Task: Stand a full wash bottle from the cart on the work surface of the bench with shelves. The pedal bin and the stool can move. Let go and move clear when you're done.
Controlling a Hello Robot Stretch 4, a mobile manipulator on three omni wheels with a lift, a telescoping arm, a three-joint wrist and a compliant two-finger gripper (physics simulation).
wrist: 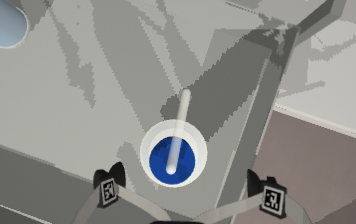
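Places are measured from the robot's base along level axes (x ahead, y left, z up), in centimetres.
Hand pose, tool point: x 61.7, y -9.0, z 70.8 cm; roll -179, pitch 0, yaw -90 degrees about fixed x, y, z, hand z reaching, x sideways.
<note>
Things, the pixels of their centre, and the offset from my tool point. "*": a spot on its surface instead. Level surfaces: height alone.
- wash bottle with a blue cap, body centre: [176, 140] dx +4.2, dy +0.4, dz +1.4 cm
- cart's grey tray, surface height: dz -7.3 cm
- bottle, surface spot: [10, 26] * dx +17.2, dy +21.3, dz -4.1 cm
- Brownish floor, surface height: dz -73.6 cm
A wash bottle with a blue cap [161, 161], a white shoulder and a thin white spout stands in the cart's grey tray [50, 107], seen from above near a corner. Its body is hidden below the shoulder, so its fill does not show. My gripper [182, 182] is open, with one finger to the left and one to the right of the bottle in the view. The fingers look higher than the bottle and do not touch it. Part of a light blue cylindrical body, probably another bottle [10, 26], shows at the upper left edge. The bench does not show.
The tray's raised wall [251, 120] runs close along the bottle's right side, and another wall [35, 172] crosses the lower left. A grey cart bar [320, 21] rises at the upper right. Brownish floor [305, 155] and a pale wall base lie beyond the cart.
</note>
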